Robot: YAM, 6 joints.
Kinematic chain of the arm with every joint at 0, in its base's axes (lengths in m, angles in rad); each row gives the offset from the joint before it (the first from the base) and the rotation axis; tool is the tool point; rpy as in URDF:
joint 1: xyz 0 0 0.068 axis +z
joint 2: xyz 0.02 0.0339 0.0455 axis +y
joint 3: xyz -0.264 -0.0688 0 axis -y
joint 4: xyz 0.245 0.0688 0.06 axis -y
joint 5: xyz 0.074 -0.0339 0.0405 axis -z
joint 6: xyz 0.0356 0 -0.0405 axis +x
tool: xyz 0 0 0 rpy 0 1.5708 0
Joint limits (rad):
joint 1: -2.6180..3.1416
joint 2: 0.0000..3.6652
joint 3: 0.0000..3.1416
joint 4: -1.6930..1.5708
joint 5: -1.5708..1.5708
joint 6: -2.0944..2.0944
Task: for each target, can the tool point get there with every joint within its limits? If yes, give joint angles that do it. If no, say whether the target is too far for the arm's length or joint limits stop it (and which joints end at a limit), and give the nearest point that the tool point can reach.
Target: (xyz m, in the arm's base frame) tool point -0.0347 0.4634 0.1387
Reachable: yes | joints 1.6991 2.2610 1.6691 -0.5743 0.7741 -1.1389
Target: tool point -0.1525 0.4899 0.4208
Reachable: yes | joints -1.2859 0.5016 2.7156 0.7392 0.2464 -0.2571
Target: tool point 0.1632 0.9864 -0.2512
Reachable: no: too far | nearest point 0.0990 0.5984 -0.1048 | short by 0.420 m
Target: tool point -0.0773 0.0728 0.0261
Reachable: yes | joints 2.0918 2.0436 0.3108 -0.5257 -1.0457 1.3442
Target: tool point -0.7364 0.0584 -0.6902
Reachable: no: too far | nearest point -0.4605 0.0365 -0.3108 | short by 0.470 m
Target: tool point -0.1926 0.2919 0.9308
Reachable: no: too far | nearest point -0.1400 0.2121 0.6939 | short by 0.255 m
